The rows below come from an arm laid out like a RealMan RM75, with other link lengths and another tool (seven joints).
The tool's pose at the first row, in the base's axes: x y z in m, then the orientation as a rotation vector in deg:
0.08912, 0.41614, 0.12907, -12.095, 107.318, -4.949
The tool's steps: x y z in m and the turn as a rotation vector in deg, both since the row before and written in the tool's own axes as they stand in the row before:
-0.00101, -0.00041, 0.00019, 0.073, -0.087, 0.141
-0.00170, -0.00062, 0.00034, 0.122, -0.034, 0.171
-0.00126, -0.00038, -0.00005, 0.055, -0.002, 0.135
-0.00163, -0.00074, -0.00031, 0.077, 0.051, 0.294
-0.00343, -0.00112, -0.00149, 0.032, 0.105, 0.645
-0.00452, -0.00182, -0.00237, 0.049, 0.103, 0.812
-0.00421, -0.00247, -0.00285, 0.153, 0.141, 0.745
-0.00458, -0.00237, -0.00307, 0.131, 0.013, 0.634
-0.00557, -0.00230, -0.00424, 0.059, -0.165, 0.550
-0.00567, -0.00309, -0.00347, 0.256, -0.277, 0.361
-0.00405, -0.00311, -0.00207, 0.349, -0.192, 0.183
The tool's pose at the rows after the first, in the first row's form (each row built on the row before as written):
0.08964, 0.41594, 0.13003, -11.913, 107.238, -4.910
0.09052, 0.41566, 0.13162, -11.669, 107.210, -4.903
0.09088, 0.41552, 0.13288, -11.505, 107.216, -4.862
0.09113, 0.41508, 0.13462, -11.176, 107.286, -4.738
0.09083, 0.41452, 0.13847, -10.548, 107.441, -4.337
0.09008, 0.41338, 0.14371, -9.751, 107.603, -3.837
0.08884, 0.41147, 0.14888, -8.945, 107.787, -3.484
0.08750, 0.40965, 0.15444, -8.258, 107.834, -3.175
0.08534, 0.40794, 0.16127, -7.700, 107.700, -2.841
0.08397, 0.40543, 0.16802, -7.186, 107.432, -2.813
0.08340, 0.40273, 0.17279, -6.775, 107.234, -3.001

